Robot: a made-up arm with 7 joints.
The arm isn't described. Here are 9 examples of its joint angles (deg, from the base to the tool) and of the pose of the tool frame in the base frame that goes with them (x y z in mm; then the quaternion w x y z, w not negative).
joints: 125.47 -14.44 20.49 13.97 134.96 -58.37 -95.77
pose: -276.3 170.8 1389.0 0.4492 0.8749 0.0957 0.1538
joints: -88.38 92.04 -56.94 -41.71 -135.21 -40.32 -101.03
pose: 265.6 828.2 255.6 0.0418 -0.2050 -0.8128 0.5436
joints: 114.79 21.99 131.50 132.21 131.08 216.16 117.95
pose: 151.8 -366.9 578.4 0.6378 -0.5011 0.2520 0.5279
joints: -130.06 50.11 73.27 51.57 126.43 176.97 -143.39
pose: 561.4 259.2 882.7 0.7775 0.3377 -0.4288 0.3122
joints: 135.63 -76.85 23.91 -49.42 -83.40 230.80 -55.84
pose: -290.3 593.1 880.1 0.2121 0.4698 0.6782 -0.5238
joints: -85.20 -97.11 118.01 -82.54 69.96 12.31 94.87
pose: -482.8 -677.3 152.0 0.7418 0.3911 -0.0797 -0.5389
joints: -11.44 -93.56 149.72 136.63 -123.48 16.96 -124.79
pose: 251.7 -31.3 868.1 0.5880 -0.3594 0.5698 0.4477
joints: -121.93 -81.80 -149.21 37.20 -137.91 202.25 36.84
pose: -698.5 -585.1 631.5 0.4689 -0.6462 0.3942 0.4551
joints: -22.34 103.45 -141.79 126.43 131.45 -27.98 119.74
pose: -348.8 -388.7 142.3 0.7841 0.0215 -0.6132 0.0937
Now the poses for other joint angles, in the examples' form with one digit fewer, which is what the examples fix.
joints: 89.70 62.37 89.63 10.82 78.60 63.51 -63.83
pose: -74 -889 908 0.711 0.668 -0.217 0.034
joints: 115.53 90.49 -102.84 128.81 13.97 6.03 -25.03
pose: 560 28 318 0.768 -0.473 -0.313 0.299
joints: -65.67 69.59 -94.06 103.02 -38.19 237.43 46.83
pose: -650 227 536 0.758 -0.195 0.421 0.458
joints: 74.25 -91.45 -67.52 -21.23 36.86 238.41 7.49
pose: 293 883 377 0.703 0.544 0.176 -0.422
